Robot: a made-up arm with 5 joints.
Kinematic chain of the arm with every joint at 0, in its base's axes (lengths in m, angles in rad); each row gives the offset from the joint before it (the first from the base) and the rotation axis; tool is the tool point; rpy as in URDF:
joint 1: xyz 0.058 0 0.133 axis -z
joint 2: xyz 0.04 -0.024 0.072 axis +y
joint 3: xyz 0.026 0 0.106 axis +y
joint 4: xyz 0.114 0 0.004 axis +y
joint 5: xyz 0.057 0.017 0 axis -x
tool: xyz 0 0 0 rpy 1.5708 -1.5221 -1.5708
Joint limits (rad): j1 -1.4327..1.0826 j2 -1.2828..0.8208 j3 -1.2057..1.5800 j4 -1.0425..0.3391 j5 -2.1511..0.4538
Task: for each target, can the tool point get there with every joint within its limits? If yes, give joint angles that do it. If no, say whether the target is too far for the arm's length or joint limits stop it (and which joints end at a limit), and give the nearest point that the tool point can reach.
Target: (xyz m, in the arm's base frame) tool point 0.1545 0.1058 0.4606
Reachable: yes | joints -0.8801 -0.0845 -0.9241 -0.0338 -1.8532
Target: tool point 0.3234 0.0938 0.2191
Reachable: yes | joints -0.3646 0.5970 -0.1681 -0.1586 -0.3279
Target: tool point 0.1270 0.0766 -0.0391
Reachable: no: joint limits stop it (at a limit: joint 2) | nearest point 0.1363 0.0869 0.0882 | short by 0.128 m
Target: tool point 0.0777 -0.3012 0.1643
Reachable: no: joint limits stop it (at a limit: joint 1) | nearest point 0.1809 -0.2464 0.1643 | short by 0.117 m
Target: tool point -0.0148 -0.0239 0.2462
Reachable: no: joint limits stop it (at a limit: joint 1, joint 2, joint 3, joint 4) | nearest point 0.0525 -0.0045 0.1561 | short by 0.114 m
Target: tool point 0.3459 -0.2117 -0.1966
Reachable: no: too far | nearest point 0.2275 -0.1246 0.1045 | short by 0.335 m
